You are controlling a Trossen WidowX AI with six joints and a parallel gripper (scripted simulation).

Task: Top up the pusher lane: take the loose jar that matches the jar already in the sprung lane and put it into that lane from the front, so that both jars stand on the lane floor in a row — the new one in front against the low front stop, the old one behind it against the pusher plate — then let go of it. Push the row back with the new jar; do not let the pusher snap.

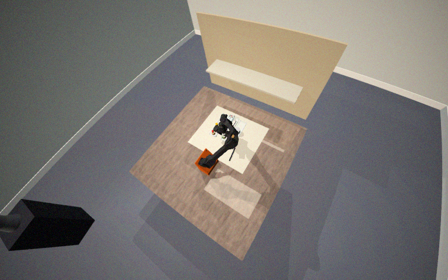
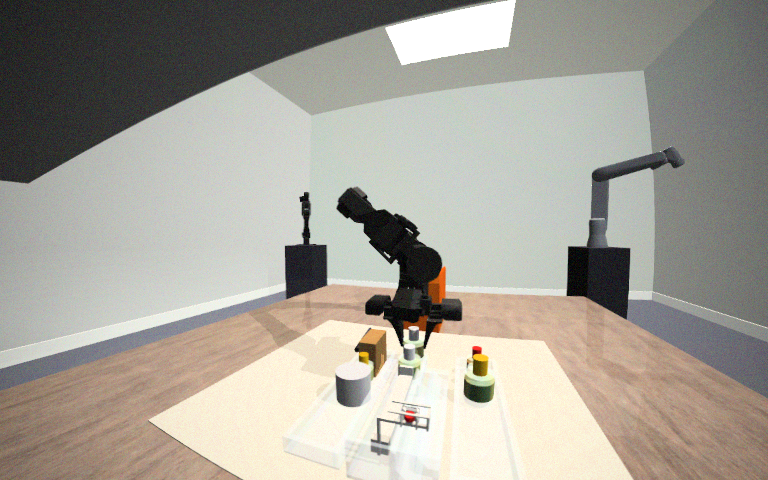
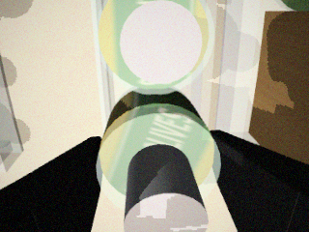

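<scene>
Right now the brown box is 10 mm ahead of my gripper tip, 80 mm to the right of it and 10 mm below it. Also, from my gripper tip: grey cylinder (120 mm ahead, 90 mm to the right, 20 mm below).
</scene>
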